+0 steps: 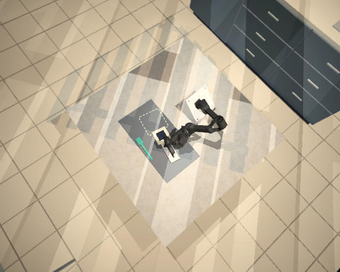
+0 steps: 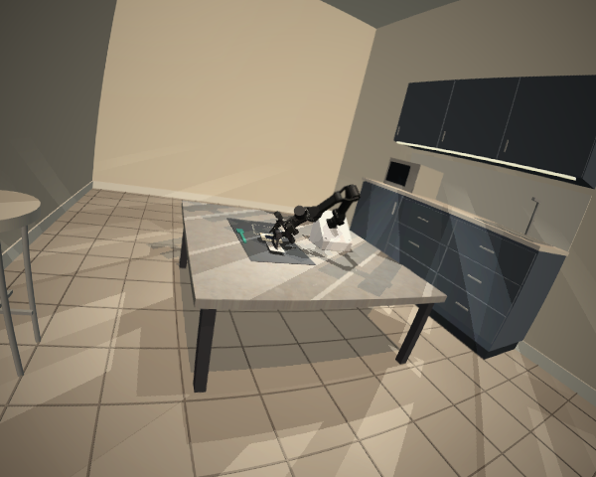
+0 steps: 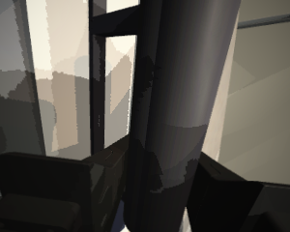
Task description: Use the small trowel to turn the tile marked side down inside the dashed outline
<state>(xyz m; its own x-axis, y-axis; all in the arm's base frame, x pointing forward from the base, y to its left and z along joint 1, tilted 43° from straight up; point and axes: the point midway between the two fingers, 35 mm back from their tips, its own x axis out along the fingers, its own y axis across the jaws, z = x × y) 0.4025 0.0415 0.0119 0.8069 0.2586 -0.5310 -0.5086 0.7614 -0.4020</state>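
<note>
Right now my gripper tip is 60 mm past the tile, 100 mm to the left of it and 50 mm above it. From my gripper tip the other things lie so: trowel (20 mm behind, 10 mm to the left, 10 mm below); then teal flat tool (100 mm ahead, 140 mm to the right, 50 mm below); then grey mat (30 mm behind, 100 mm to the right, 70 mm below).
</note>
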